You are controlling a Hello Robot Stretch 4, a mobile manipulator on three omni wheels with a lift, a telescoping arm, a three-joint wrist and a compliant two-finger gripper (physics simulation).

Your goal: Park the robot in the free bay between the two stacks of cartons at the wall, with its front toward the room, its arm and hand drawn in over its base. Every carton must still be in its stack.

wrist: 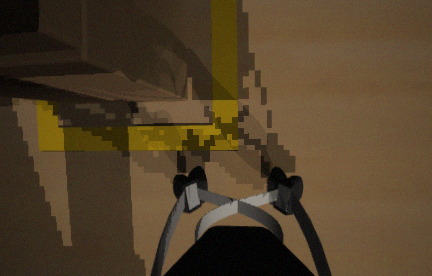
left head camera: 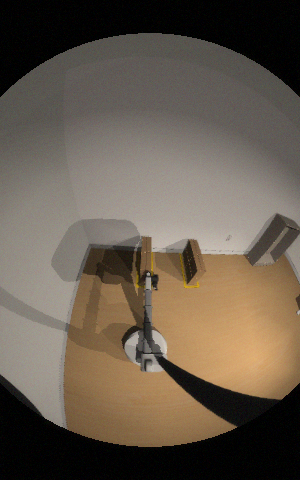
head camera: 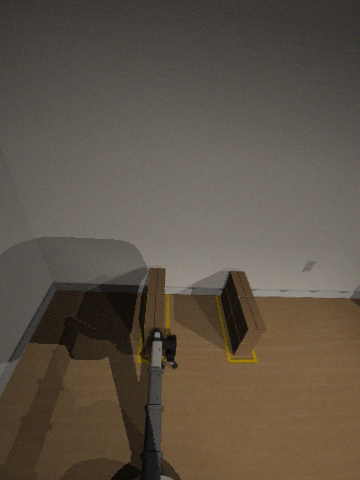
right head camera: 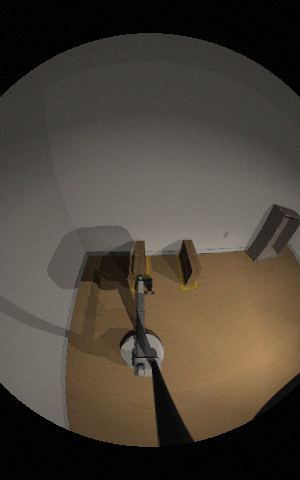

Observation:
In view: my gripper (wrist: 236, 181) and a wall (left head camera: 51, 247).

